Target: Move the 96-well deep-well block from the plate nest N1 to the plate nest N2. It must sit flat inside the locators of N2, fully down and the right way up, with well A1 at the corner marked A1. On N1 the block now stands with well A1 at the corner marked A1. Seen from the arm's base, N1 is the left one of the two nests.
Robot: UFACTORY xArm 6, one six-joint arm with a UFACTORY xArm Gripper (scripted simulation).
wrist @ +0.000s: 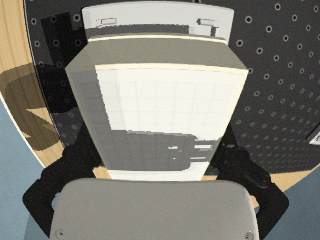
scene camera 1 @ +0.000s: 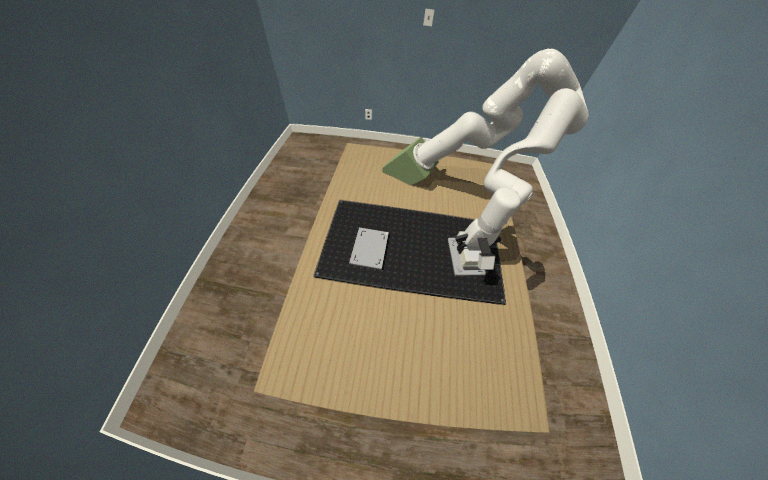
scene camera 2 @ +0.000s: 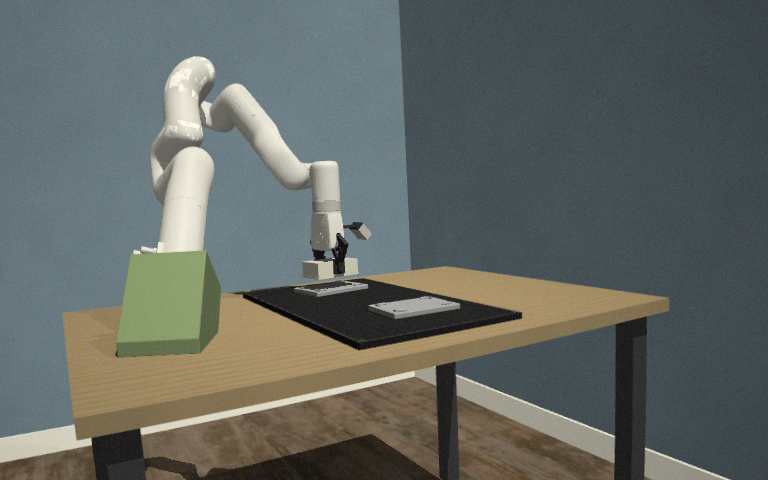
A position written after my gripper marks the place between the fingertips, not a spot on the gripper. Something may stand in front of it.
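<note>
White deep-well block (scene camera 2: 319, 269), also at (wrist: 156, 105). My gripper (scene camera 1: 470, 250), (scene camera 2: 330, 272) and (wrist: 156, 115).
</note>
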